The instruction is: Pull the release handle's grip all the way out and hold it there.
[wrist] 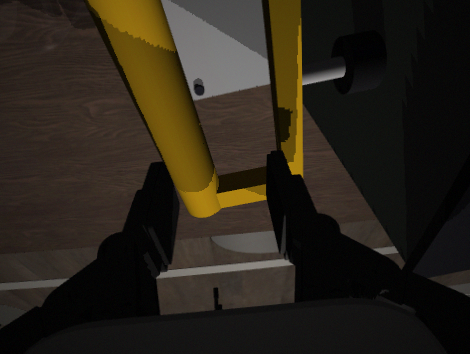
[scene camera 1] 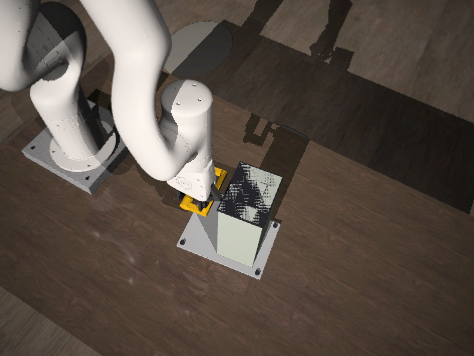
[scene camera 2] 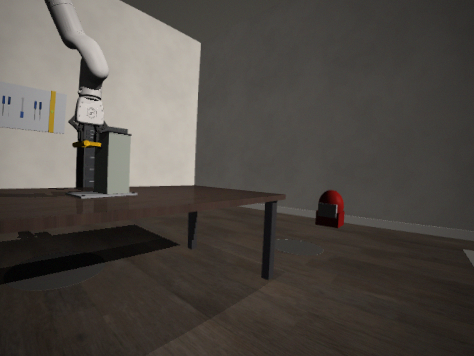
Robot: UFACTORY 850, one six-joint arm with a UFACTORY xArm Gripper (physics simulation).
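The release handle [scene camera 1: 192,207] [scene camera 2: 87,144] is a yellow frame on the left side of the pale green housing [scene camera 1: 241,242] [scene camera 2: 119,165]. In the wrist view its round grip bar [wrist: 160,110] slants down to the centre and its flat rear bar [wrist: 290,75] is nearer the housing. A short metal rod [wrist: 325,71] joins the rear bar to a black collar [wrist: 370,60]. My gripper [scene camera 1: 209,200] [scene camera 2: 88,136] [wrist: 220,178] is part-way open at one end of the grip bar. The left finger is close against the bar's outer side; the right finger is inside the frame by the rear bar, with a visible gap to the grip bar. Contact is unclear.
The housing stands on a light grey base plate [scene camera 1: 200,242] [scene camera 2: 80,195] bolted to the brown table [scene camera 1: 125,260] [scene camera 2: 225,197]. My arm's base plate [scene camera 1: 87,182] is at the table's left. A red object [scene camera 2: 330,205] and a wall tool panel [scene camera 2: 30,110] are farther away.
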